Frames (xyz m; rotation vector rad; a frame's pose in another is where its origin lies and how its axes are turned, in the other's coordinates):
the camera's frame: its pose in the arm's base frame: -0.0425 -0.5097 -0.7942 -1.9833 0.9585 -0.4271
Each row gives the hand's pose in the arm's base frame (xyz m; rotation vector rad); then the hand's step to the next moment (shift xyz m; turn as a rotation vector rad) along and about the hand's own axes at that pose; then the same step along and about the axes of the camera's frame.
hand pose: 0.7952 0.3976 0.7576 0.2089 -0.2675 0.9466
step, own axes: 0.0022 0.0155 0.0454 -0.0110 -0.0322 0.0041
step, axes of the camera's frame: -0.0120 -0.0277 -0.0374 0.0341 0.0012 -0.0028
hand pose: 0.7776 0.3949 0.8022 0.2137 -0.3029 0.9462
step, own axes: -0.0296 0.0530 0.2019 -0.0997 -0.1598 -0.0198
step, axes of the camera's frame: -0.0286 -0.0886 -0.1892 0.1776 0.0654 -0.0072
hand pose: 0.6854 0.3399 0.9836 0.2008 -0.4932 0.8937
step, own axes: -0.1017 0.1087 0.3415 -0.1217 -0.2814 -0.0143
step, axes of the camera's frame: -0.0779 -0.0420 -0.3619 0.3011 0.0589 -0.0078
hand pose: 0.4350 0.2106 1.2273 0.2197 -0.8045 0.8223
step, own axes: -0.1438 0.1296 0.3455 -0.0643 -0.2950 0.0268
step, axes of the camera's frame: -0.1107 0.1116 -0.3635 0.3005 -0.0059 -0.0391
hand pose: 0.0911 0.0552 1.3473 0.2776 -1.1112 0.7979
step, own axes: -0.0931 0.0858 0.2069 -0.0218 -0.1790 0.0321
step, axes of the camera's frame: -0.0674 0.1395 -0.1867 0.1775 -0.0178 -0.0416
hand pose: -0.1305 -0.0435 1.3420 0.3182 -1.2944 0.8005
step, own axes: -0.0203 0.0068 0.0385 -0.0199 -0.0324 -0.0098
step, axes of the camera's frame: -0.0011 0.0324 -0.0298 0.0368 0.0064 0.0121
